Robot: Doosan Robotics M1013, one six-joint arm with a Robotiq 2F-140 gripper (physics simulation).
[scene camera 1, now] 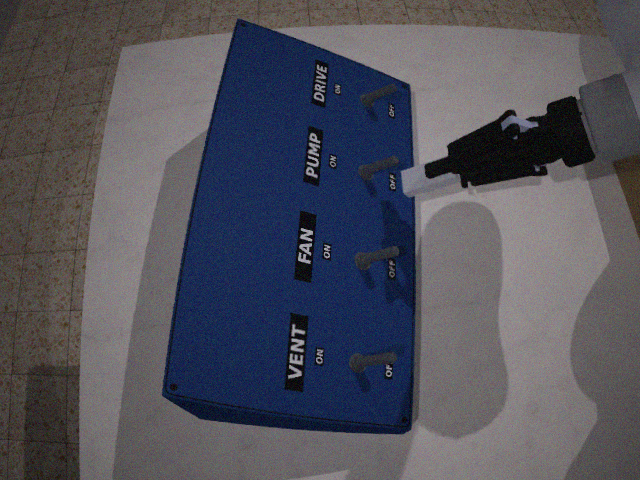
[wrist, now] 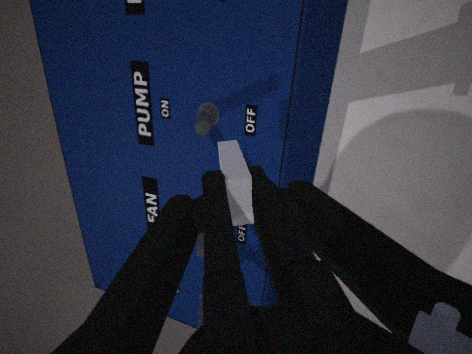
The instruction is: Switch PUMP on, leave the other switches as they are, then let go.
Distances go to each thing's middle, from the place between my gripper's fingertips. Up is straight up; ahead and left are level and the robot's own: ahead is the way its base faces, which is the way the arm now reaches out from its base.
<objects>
I see my gripper 120 mm short of the blue switch panel (scene camera 1: 274,305), 30 mm to the right of it and 30 mm above it.
</objects>
